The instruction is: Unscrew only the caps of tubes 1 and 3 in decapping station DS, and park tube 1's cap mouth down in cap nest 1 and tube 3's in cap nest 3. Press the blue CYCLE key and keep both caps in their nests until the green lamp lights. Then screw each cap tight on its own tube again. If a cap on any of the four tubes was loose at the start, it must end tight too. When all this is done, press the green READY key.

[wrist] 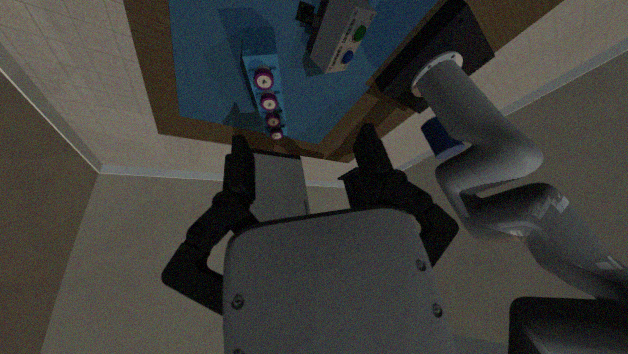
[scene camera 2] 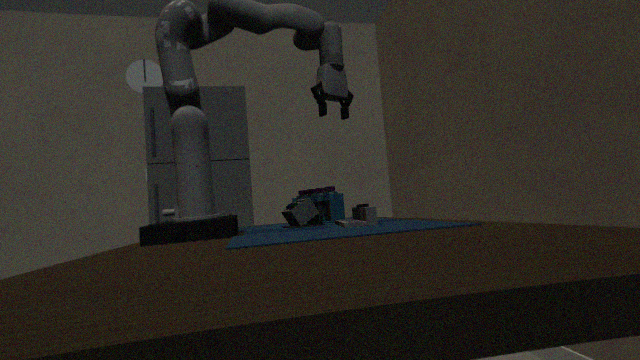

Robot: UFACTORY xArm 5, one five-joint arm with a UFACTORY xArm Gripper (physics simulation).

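Frame: origin at the arm's base, x ahead, y left, z up, level; centimetres.
Where they show: gripper, fingertip midpoint: [wrist: 305,140] [scene camera 2: 334,117]; arm's base at its link origin: [wrist: 434,75] [scene camera 2: 197,219].
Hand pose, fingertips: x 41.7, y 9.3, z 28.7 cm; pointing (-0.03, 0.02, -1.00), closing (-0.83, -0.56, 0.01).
Things, the pixels of their top centre, and the offset from my fingertips. Level surfaces: height alone.
- blue rack at its top centre: [wrist: 271,107] [scene camera 2: 316,193] dy +17.0, dx -6.7, dz -23.1 cm
- grey key box at its top centre: [wrist: 345,47] [scene camera 2: 298,199] dy -0.9, dx -13.3, dz -25.0 cm
- green key at its top centre: [wrist: 360,36] dy -3.7, dx -14.8, dz -25.9 cm
- blue key at its top centre: [wrist: 348,59] dy +0.6, dx -16.1, dz -25.9 cm
- small light-grey block at its top centre: [scene camera 2: 352,204] dy -12.9, dx +1.2, dz -28.1 cm
- blue mat at its surface level: dz -33.4 cm
- brown table at its surface level: dz -33.7 cm
My gripper [scene camera 2: 333,117] [wrist: 305,140] is open and empty, pointing down high above the blue mat. The decapping station is a blue rack [scene camera 2: 336,206] [wrist: 257,61] holding a row of tubes with purple caps. In the wrist view the caps [wrist: 263,79] [wrist: 269,102] [wrist: 273,121] [wrist: 276,134] all sit on top of the rack; whether any is loose cannot be told. A grey key box [scene camera 2: 304,212] [wrist: 336,37] stands beside the rack, with a green key [wrist: 359,33] and a blue key [wrist: 347,57]. The cap nests cannot be made out.
A small light-grey block [scene camera 2: 368,214] stands right of the rack in the scene view. The blue mat [scene camera 2: 260,239] [wrist: 200,75] lies on the brown table [scene camera 2: 320,280]. The arm's dark base [scene camera 2: 187,233] [wrist: 470,35] stands at the table's side, near the key box.
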